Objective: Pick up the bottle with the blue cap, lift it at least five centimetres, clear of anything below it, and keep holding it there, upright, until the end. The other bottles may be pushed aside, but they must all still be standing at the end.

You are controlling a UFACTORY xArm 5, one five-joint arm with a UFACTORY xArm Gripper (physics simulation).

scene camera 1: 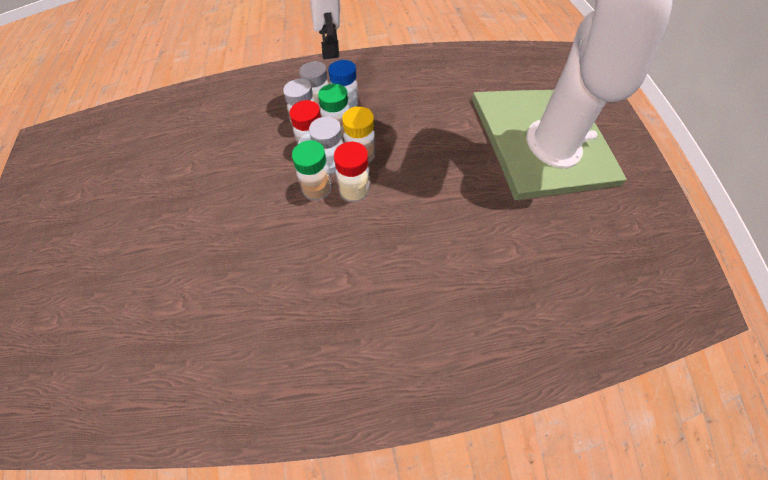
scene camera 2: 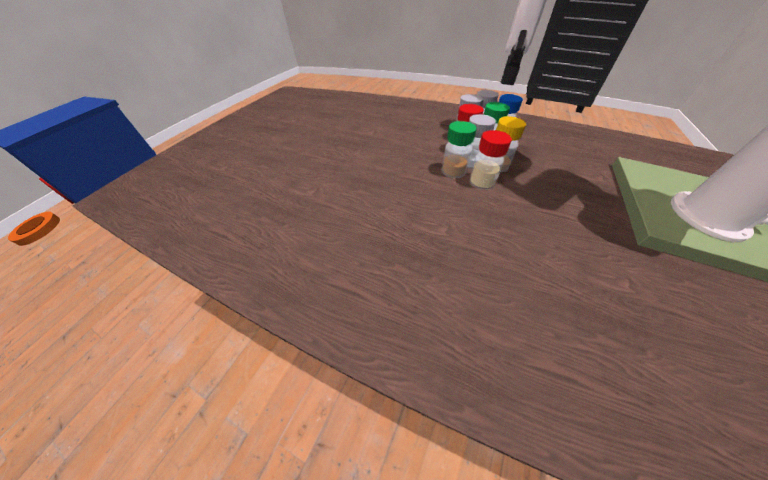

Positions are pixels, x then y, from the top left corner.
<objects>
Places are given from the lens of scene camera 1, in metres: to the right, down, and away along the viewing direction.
green-capped bottle (scene camera 1: 333, 98): -0.09, -0.26, 0.67
yellow-capped bottle (scene camera 1: 358, 122): -0.04, -0.20, 0.64
</objects>
